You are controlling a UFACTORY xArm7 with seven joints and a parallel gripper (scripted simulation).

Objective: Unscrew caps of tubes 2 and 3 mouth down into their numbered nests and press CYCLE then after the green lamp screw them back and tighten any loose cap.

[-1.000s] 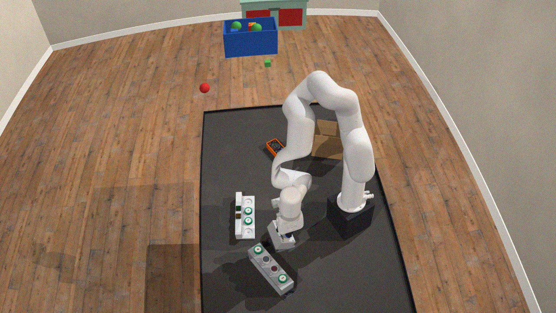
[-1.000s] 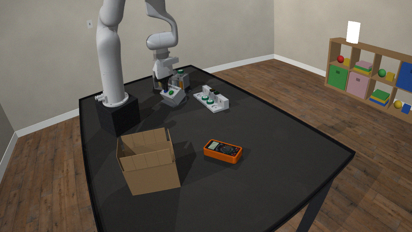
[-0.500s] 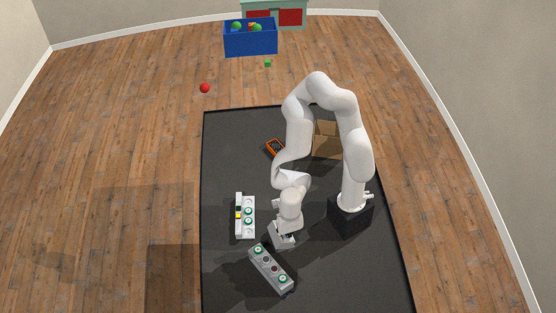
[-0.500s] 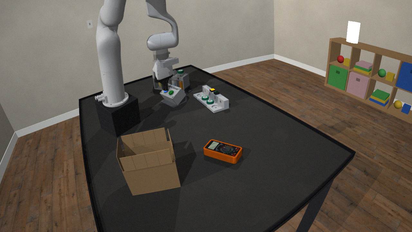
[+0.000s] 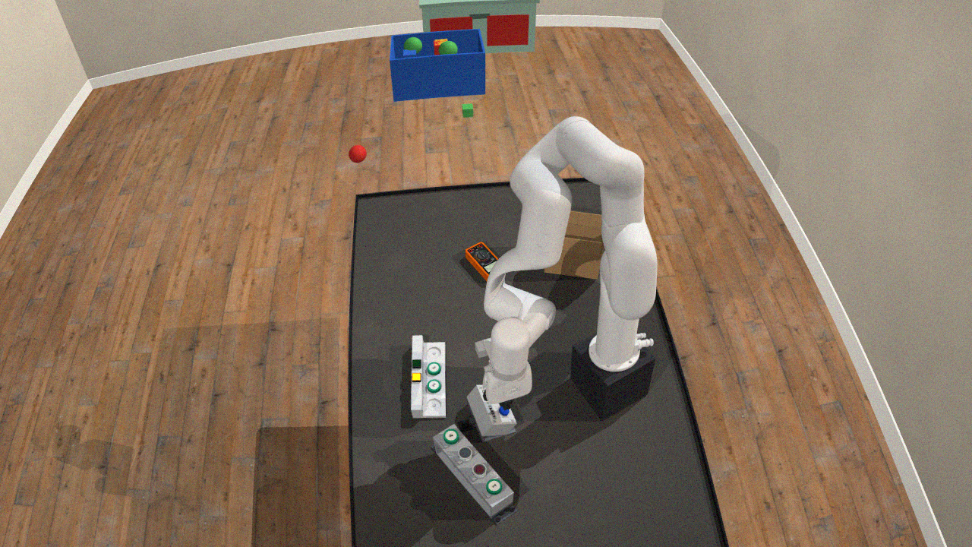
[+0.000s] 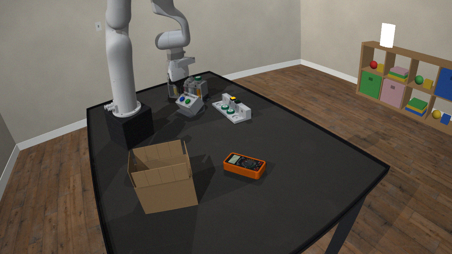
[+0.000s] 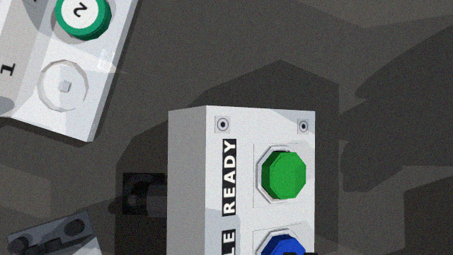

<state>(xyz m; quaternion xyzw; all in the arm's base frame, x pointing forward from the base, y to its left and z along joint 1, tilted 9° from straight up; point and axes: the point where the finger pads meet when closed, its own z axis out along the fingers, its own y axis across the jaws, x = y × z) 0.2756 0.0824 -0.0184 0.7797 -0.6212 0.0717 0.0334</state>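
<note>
My hand is 5 cm above the blue key. Round my hand: cap (13 cm ahead, 8 cm to the left); then green key (1 cm ahead, 4 cm to the right, 5 cm below); then key housing (2 cm ahead, 2 cm to the right, 6 cm below).
</note>
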